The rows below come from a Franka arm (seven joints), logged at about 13 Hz.
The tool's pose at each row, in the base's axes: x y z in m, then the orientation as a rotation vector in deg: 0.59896 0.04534 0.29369 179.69 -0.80 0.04; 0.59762 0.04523 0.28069 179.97 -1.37 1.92; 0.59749 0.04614 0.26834 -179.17 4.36 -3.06; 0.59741 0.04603 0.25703 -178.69 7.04 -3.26; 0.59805 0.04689 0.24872 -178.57 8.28 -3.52; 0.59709 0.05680 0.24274 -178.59 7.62 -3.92; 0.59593 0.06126 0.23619 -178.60 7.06 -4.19; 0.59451 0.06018 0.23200 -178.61 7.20 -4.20; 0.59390 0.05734 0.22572 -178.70 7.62 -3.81
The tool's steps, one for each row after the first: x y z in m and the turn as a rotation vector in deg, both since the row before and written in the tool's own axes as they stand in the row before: -0.00135 0.00005 0.01300 0.30 1.19 0.37; -0.00041 -0.00091 0.01234 0.75 0.73 1.92; -0.00046 0.00027 0.01130 0.36 0.14 1.73; 0.00027 -0.00073 0.00834 0.05 0.17 0.80; -0.00211 -0.00964 0.00613 0.02 0.25 -0.43; -0.00182 -0.00419 0.00658 0.02 0.17 -0.36; -0.00152 0.00128 0.00410 -0.02 0.01 0.09; -0.00067 0.00302 0.00619 -0.11 -0.24 0.27
